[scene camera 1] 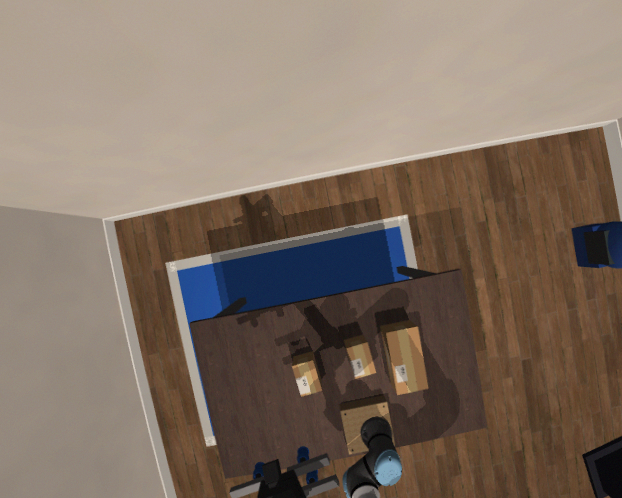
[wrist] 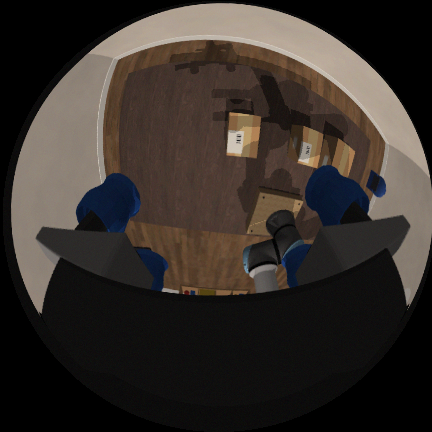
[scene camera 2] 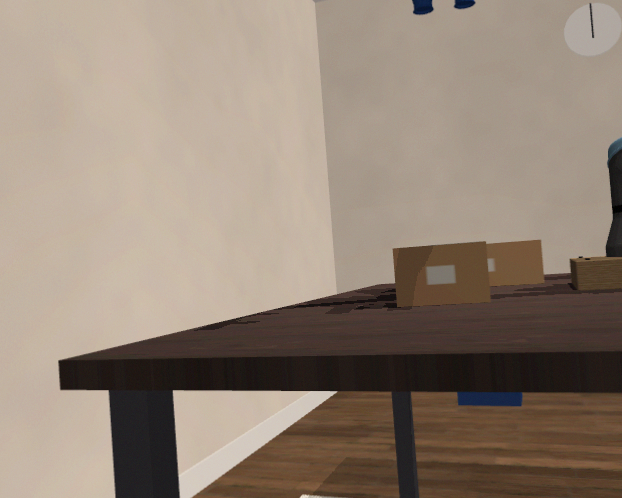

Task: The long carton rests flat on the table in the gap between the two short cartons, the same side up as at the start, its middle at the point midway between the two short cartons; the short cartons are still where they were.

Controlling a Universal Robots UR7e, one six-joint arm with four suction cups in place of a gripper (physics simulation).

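Places are measured from the arm's base along level axes (x ahead, y left, z up), in millimetres.
Pixels of known places: hand, tool point: (scene camera 1: pixel 286 469) (wrist: pixel 223 234); arm's base, link origin: (scene camera 1: pixel 375 431) (wrist: pixel 279 221).
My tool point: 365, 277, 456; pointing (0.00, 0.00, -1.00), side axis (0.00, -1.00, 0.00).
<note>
Ahead of a thing's pixels: the offset from my tool point to its middle, as dx, dy, dz. Level surfaces: height alone.
The long carton {-63, -540, -460} (scene camera 1: pixel 410 355) (wrist: pixel 343 156) lies flat on the table, to the right of both short cartons. The middle short carton {+21, -341, -460} (scene camera 1: pixel 362 354) (wrist: pixel 312 142) and the left short carton {+37, -75, -460} (scene camera 1: pixel 307 369) (scene camera 2: pixel 441 259) (wrist: pixel 245 132) stand apart, with a gap of table between them. Part of another carton (scene camera 2: pixel 521 261) shows behind the left one in scene camera 2; which one I cannot tell. My gripper (scene camera 1: pixel 285 472) (scene camera 2: pixel 443 4) (wrist: pixel 222 232) is open, with blue suction cups and no carton on them. It hangs high above the cartons' level, toward the table's front edge in scene camera 1.
A wooden block (scene camera 1: pixel 353 422) (scene camera 2: pixel 597 274) (wrist: pixel 265 207) with the arm's base on it stands at the table's {dz -510} (scene camera 1: pixel 249 394) (scene camera 2: pixel 311 337) (wrist: pixel 170 165) front edge. The arm's joints (scene camera 1: pixel 386 466) (wrist: pixel 257 256) stand by it. A blue bin (scene camera 1: pixel 581 251) (wrist: pixel 372 184) is on the floor at the right.
</note>
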